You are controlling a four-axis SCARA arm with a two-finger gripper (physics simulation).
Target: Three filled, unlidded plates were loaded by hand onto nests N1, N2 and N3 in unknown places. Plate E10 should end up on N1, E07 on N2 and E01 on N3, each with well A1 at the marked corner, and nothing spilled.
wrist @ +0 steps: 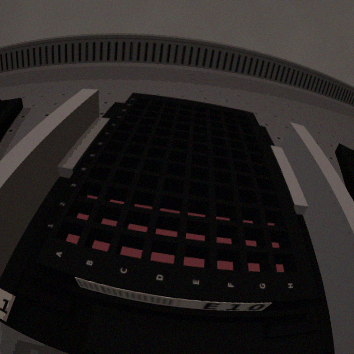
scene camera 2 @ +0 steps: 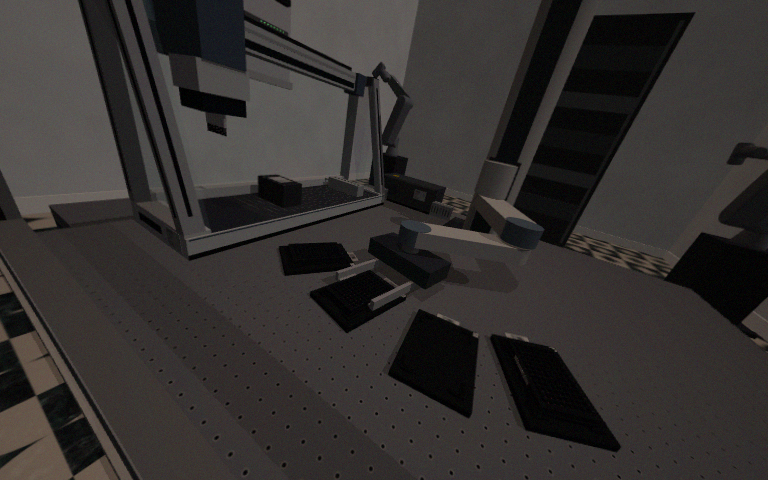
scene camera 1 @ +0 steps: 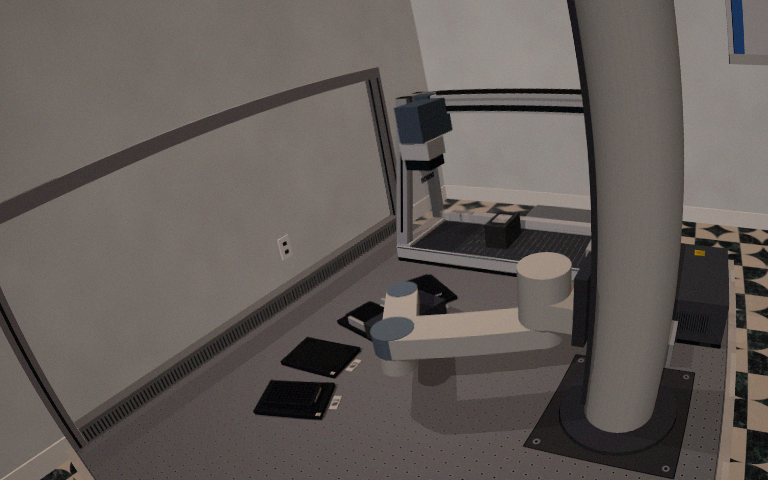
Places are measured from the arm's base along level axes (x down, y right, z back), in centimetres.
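Pixels of known places: gripper, between the fingertips: (wrist: 192, 118) (scene camera 2: 353, 289) (scene camera 1: 366, 310); arm's base, origin of its link: (scene camera 1: 617, 413).
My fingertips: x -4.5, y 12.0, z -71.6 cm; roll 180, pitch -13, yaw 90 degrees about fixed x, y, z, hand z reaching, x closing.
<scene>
Ahead of a thing's pixels: the offset from my fingertips to its top centre. "pt": to the spot under its first point.
My gripper (scene camera 1: 368, 310) (scene camera 2: 356, 289) (wrist: 192, 118) is shut on plate E10 @(dx +0.4, dy -0.5, dz +2.3 cm) (scene camera 1: 367, 309) (scene camera 2: 359, 287) (wrist: 175, 220), gripping its long sides. The plate is level at a nest @(dx +1.4, dy -0.5, dz +2.3 cm) (scene camera 2: 346, 323) (wrist: 165, 327); whether it touches the seat is unclear. Red liquid shows in its wells. Its A1 corner is beside the nest's partly cut-off corner tag @(pt dx +2.0, dy -7.2, dz +8.6 cm) (wrist: 5, 305). A second plate @(dx +0.5, dy -34.8, dz +5.9 cm) (scene camera 1: 291, 393) (scene camera 2: 557, 382) sits on the nearest nest @(pt dx +2.5, dy -41.8, dz +5.3 cm) (scene camera 1: 271, 414) (scene camera 2: 600, 438). A third plate @(dx +0.5, dy +16.5, dz +6.8 cm) (scene camera 2: 317, 251) sits on the back nest (scene camera 1: 431, 283) (scene camera 2: 288, 268). Their names and the nest numbers are unreadable.
A bare nest @(dx +1.4, dy -19.0, dz -0.3 cm) (scene camera 1: 321, 356) (scene camera 2: 438, 365) lies between my gripper and the nearest nest. A gantry machine @(pt dx +0.2, dy +33.0, dz +7.1 cm) (scene camera 1: 453, 259) (scene camera 2: 254, 229) with a dark block @(pt dx -7.0, dy +39.5, dz +20.8 cm) (scene camera 1: 501, 232) (scene camera 2: 279, 190) stands behind the back nest. The slotted wall edge (scene camera 1: 226, 345) (wrist: 150, 52) runs alongside.
</scene>
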